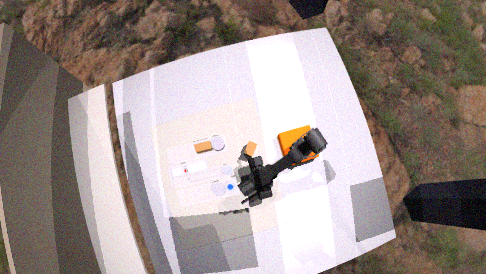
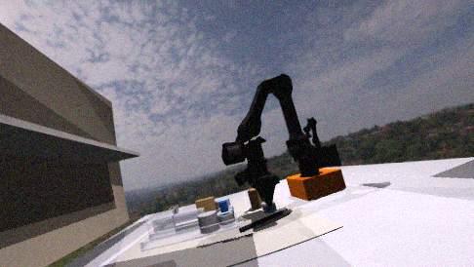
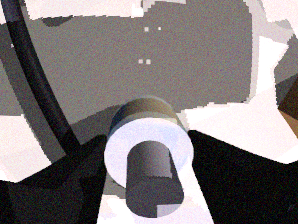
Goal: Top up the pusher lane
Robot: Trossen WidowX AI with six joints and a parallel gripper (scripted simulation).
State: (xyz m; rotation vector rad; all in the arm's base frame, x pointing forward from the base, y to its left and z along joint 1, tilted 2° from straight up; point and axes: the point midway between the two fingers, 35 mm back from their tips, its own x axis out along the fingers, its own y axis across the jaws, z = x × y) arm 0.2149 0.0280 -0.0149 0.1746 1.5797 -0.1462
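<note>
Right now the black rod is 50 mm ahead of my gripper tip, 60 mm to the left of it and 20 mm below it. Round my gripper tip: clear rack: 250 mm ahead, 160 mm to the right, 10 mm below.
</note>
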